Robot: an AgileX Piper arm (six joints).
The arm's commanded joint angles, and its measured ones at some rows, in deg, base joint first. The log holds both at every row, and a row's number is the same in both.
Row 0, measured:
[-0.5, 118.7, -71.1, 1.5, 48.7, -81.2]
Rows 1 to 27, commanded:
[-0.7, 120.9, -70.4, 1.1, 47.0, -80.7]
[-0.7, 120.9, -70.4, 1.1, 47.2, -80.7]
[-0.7, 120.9, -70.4, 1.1, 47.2, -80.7]
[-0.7, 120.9, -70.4, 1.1, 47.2, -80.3]
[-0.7, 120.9, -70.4, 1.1, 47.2, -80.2]
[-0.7, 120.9, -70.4, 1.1, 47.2, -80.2]
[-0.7, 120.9, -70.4, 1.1, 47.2, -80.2]
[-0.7, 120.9, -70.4, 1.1, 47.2, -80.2]
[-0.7, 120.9, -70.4, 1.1, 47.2, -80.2]
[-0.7, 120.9, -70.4, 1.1, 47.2, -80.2]
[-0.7, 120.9, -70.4, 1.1, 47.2, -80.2]
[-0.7, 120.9, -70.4, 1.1, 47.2, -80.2]
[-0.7, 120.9, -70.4, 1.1, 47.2, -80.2]
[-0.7, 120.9, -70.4, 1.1, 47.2, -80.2]
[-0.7, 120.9, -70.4, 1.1, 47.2, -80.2]
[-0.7, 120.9, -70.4, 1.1, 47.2, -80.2]
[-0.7, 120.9, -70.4, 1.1, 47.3, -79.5]
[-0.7, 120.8, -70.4, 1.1, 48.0, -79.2]
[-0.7, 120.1, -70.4, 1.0, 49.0, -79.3]
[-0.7, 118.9, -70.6, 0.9, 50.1, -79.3]
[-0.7, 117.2, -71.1, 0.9, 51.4, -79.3]
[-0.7, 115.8, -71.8, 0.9, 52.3, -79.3]
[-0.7, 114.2, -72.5, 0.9, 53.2, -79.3]
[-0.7, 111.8, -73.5, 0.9, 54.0, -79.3]
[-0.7, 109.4, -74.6, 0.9, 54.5, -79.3]
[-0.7, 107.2, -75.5, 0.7, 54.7, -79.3]
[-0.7, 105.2, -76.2, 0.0, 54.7, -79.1]
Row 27, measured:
[-0.5, 111.9, -73.5, 1.6, 53.3, -79.5]
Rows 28 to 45, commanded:
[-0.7, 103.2, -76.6, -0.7, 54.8, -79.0]
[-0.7, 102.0, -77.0, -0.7, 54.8, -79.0]
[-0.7, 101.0, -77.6, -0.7, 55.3, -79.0]
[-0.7, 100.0, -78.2, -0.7, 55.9, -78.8]
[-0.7, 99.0, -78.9, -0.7, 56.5, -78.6]
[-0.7, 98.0, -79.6, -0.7, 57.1, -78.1]
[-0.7, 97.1, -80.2, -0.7, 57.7, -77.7]
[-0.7, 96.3, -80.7, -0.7, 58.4, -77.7]
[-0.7, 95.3, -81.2, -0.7, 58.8, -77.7]
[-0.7, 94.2, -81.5, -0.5, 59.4, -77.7]
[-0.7, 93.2, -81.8, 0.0, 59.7, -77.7]
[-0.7, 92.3, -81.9, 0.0, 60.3, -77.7]
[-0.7, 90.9, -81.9, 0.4, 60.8, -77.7]
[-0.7, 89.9, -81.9, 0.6, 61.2, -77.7]
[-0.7, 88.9, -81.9, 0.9, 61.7, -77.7]
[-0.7, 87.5, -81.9, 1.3, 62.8, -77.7]
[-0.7, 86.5, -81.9, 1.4, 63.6, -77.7]
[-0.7, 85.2, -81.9, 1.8, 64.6, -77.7]
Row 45, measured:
[-0.5, 89.8, -81.4, 1.9, 61.1, -77.8]
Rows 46 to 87, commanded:
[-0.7, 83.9, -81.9, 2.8, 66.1, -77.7]
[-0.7, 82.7, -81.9, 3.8, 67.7, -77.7]
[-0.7, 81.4, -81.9, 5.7, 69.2, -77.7]
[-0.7, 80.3, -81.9, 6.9, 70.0, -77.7]
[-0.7, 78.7, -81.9, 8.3, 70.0, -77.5]
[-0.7, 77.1, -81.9, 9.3, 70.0, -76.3]
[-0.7, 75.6, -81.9, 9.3, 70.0, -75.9]
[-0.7, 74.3, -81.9, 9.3, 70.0, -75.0]
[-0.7, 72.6, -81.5, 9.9, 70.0, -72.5]
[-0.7, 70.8, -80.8, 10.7, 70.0, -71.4]
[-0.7, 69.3, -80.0, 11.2, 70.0, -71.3]
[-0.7, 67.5, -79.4, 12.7, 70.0, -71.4]
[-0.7, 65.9, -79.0, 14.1, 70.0, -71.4]
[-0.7, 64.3, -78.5, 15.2, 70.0, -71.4]
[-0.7, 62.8, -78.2, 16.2, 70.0, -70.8]
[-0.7, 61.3, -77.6, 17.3, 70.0, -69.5]
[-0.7, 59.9, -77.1, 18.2, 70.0, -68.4]
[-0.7, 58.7, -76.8, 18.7, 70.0, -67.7]
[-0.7, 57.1, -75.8, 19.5, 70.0, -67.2]
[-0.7, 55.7, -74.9, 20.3, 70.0, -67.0]
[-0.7, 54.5, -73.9, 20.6, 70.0, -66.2]
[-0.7, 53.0, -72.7, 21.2, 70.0, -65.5]
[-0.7, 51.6, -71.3, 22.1, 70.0, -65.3]
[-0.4, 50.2, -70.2, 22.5, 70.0, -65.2]
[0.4, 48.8, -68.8, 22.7, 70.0, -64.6]
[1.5, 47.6, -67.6, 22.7, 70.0, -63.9]
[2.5, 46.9, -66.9, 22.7, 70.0, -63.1]
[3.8, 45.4, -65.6, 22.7, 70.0, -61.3]
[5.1, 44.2, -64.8, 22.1, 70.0, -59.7]
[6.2, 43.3, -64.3, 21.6, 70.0, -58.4]
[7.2, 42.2, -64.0, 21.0, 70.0, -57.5]
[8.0, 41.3, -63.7, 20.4, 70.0, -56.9]
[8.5, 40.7, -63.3, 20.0, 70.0, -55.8]
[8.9, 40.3, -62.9, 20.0, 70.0, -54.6]
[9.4, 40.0, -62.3, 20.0, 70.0, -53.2]
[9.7, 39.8, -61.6, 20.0, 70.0, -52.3]
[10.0, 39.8, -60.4, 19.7, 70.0, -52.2]
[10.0, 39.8, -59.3, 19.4, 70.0, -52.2]
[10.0, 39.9, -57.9, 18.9, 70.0, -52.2]
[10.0, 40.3, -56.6, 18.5, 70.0, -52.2]
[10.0, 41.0, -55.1, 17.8, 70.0, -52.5]
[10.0, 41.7, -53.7, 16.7, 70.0, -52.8]
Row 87, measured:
[9.8, 39.9, -58.4, 19.5, 70.6, -52.9]
